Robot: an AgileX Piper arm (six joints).
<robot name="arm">
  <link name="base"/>
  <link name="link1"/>
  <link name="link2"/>
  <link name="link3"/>
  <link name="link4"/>
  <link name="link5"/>
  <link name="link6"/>
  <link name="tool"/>
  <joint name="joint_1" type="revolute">
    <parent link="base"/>
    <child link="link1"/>
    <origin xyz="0 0 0.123"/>
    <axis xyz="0 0 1"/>
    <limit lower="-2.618" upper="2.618"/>
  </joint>
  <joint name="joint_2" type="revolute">
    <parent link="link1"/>
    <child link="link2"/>
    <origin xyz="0 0 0"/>
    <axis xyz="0 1 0"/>
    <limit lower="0" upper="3.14"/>
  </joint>
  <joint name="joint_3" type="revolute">
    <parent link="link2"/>
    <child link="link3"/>
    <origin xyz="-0.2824 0 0.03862"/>
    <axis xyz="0 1 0"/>
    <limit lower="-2.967" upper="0"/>
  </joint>
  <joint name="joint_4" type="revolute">
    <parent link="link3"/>
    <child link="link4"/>
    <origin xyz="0.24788 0 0.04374"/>
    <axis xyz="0.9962 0 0.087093"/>
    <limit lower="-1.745" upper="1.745"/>
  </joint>
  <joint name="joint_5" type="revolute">
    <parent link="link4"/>
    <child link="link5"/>
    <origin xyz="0 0 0"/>
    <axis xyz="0 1 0"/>
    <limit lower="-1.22" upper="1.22"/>
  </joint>
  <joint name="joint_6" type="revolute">
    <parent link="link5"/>
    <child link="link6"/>
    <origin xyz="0.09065 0 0.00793"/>
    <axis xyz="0.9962 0 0.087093"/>
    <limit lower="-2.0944" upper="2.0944"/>
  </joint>
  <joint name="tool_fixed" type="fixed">
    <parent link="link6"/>
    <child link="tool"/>
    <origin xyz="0 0 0" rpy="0 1.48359 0"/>
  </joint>
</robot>
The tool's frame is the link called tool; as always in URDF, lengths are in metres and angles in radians.
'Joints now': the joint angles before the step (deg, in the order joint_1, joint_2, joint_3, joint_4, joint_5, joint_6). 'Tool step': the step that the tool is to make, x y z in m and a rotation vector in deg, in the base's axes. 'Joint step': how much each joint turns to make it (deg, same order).
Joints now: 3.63, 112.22, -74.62, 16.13, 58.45, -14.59
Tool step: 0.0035, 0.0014, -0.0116, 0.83, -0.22, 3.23
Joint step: -0.01, 1.92, -0.11, 1.16, -1.09, -4.27
